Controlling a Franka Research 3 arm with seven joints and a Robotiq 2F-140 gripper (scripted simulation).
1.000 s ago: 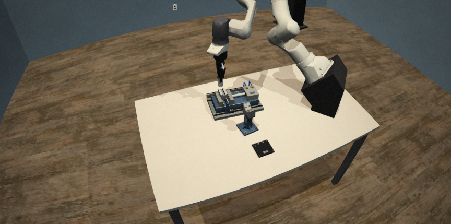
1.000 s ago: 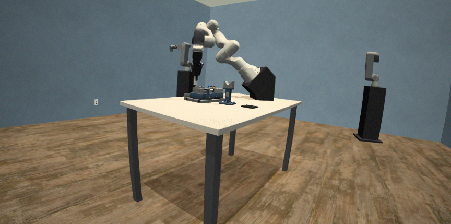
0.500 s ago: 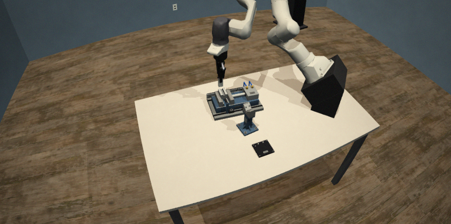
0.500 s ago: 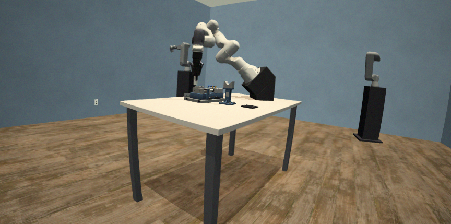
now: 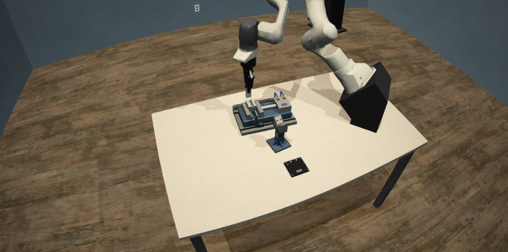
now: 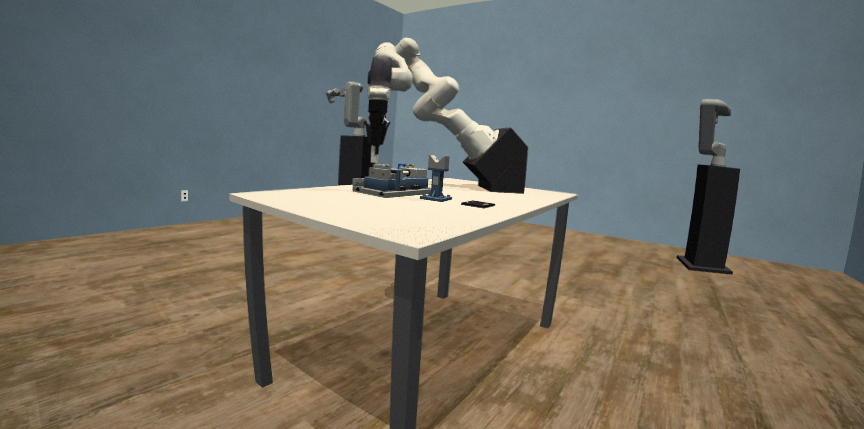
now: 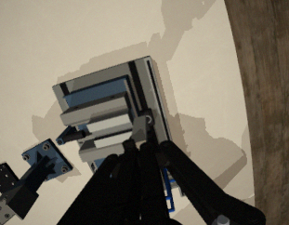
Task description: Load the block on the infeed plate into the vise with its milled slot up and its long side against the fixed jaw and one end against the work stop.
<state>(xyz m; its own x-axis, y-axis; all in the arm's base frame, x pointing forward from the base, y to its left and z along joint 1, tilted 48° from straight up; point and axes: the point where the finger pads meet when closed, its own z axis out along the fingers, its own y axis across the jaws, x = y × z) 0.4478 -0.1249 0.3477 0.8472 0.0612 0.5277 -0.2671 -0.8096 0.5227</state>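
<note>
Now: hand 10 mm short of the part, 40 mm to the right of it and 50 mm above it. Round my hand: black infeed plate (30 mm ahead, 440 mm to the left, 140 mm below); then vise (50 mm behind, 80 mm to the left, 110 mm below); then air cylinder (140 mm behind, 110 mm to the left, 70 mm below).
</note>
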